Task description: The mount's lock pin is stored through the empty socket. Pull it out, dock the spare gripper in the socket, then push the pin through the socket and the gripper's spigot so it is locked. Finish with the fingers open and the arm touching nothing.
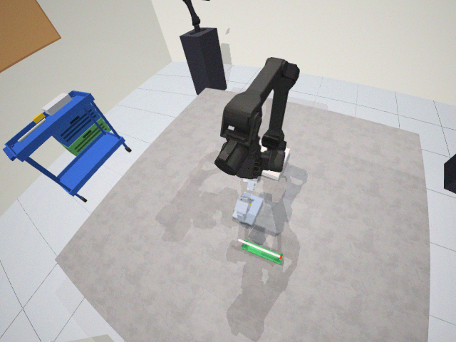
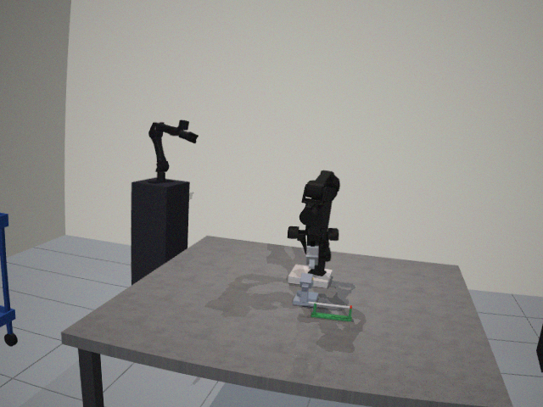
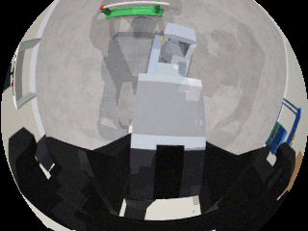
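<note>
The green cradle is 18 cm ahead of my gripper tip, 14 cm to the left of it and 14 cm below it. From my gripper tip the other things lie so: mount 9 cm ahead, 2 cm to the left, 10 cm below; then spare gripper 2 cm ahead, 1 cm to the left.
</note>
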